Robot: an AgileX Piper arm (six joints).
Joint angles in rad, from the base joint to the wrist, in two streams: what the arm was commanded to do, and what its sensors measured. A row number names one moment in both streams.
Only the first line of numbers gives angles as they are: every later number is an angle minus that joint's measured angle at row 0.
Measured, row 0:
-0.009, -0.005, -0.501, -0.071, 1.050, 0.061
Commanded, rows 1 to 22:
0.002, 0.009, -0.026, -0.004, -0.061, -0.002
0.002, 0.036, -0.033, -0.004, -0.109, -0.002
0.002, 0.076, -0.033, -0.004, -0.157, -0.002
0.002, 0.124, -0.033, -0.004, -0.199, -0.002
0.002, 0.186, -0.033, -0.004, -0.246, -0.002
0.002, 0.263, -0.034, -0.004, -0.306, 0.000
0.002, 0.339, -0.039, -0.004, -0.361, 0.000
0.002, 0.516, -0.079, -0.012, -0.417, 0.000
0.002, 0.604, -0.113, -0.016, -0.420, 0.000
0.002, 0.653, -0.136, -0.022, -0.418, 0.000
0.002, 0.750, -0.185, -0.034, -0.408, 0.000
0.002, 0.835, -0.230, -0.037, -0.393, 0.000
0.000, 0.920, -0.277, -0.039, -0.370, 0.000
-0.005, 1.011, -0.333, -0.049, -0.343, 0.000
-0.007, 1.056, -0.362, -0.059, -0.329, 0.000
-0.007, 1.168, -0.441, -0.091, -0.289, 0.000
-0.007, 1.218, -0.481, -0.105, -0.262, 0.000
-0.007, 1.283, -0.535, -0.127, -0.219, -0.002
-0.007, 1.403, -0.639, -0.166, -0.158, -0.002
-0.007, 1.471, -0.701, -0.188, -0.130, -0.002
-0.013, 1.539, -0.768, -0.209, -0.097, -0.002
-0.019, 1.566, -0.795, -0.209, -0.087, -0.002
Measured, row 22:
-0.001, 1.487, -0.721, -0.182, -0.130, 0.000
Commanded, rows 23 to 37:
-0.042, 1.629, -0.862, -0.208, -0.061, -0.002
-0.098, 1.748, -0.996, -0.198, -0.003, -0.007
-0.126, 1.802, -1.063, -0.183, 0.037, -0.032
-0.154, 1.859, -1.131, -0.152, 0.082, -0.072
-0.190, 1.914, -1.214, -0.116, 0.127, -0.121
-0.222, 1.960, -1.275, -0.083, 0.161, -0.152
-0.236, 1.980, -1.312, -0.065, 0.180, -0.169
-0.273, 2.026, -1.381, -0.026, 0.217, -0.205
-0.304, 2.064, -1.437, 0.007, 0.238, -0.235
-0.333, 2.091, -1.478, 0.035, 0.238, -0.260
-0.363, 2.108, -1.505, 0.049, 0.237, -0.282
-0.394, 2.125, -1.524, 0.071, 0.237, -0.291
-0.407, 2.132, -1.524, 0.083, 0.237, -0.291
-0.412, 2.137, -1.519, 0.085, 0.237, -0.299
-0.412, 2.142, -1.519, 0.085, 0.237, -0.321
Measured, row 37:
-0.407, 2.134, -1.518, 0.071, 0.161, -0.291
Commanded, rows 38 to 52:
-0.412, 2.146, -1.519, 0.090, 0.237, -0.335
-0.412, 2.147, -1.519, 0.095, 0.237, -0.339
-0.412, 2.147, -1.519, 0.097, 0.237, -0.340
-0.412, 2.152, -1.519, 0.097, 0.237, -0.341
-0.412, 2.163, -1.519, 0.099, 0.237, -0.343
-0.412, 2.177, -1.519, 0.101, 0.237, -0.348
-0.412, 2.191, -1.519, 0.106, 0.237, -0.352
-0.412, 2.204, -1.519, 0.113, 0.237, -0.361
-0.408, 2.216, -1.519, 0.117, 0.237, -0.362
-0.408, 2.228, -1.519, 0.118, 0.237, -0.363
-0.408, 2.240, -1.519, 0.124, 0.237, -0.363
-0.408, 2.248, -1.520, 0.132, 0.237, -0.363
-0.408, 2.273, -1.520, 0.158, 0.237, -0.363
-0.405, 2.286, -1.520, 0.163, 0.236, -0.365
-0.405, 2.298, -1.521, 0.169, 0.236, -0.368
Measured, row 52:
-0.407, 2.281, -1.518, 0.154, 0.165, -0.355
